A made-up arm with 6 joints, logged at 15 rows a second.
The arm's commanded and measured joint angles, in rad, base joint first. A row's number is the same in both.
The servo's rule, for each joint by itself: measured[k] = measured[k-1] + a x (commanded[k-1-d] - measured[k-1]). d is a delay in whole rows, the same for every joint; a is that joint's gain. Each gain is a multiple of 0.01, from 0.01 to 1. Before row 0 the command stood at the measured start. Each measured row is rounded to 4 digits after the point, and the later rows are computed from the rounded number. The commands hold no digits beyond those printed.
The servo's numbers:
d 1
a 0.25 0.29 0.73 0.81 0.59 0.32
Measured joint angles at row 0: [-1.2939, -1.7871, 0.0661, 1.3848, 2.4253, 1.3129]
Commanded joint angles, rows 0 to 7: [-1.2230, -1.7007, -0.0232, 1.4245, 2.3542, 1.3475]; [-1.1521, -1.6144, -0.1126, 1.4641, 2.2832, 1.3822]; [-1.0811, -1.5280, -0.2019, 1.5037, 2.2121, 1.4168]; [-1.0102, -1.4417, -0.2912, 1.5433, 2.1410, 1.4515]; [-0.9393, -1.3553, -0.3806, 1.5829, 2.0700, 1.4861]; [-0.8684, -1.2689, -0.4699, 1.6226, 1.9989, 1.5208]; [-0.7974, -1.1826, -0.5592, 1.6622, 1.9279, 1.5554]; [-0.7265, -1.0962, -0.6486, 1.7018, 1.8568, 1.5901]
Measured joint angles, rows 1 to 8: [-1.2939, -1.7871, 0.0661, 1.3848, 2.4253, 1.3129]; [-1.2762, -1.7620, 0.0009, 1.4170, 2.3834, 1.3240]; [-1.2452, -1.7192, -0.0820, 1.4552, 2.3243, 1.3426]; [-1.2042, -1.6638, -0.1695, 1.4945, 2.2581, 1.3663]; [-1.1557, -1.5994, -0.2583, 1.5340, 2.1890, 1.3936]; [-1.1016, -1.5286, -0.3476, 1.5736, 2.1188, 1.4232]; [-1.0433, -1.4533, -0.4369, 1.6133, 2.0481, 1.4544]; [-0.9818, -1.3748, -0.5262, 1.6529, 1.9772, 1.4867]
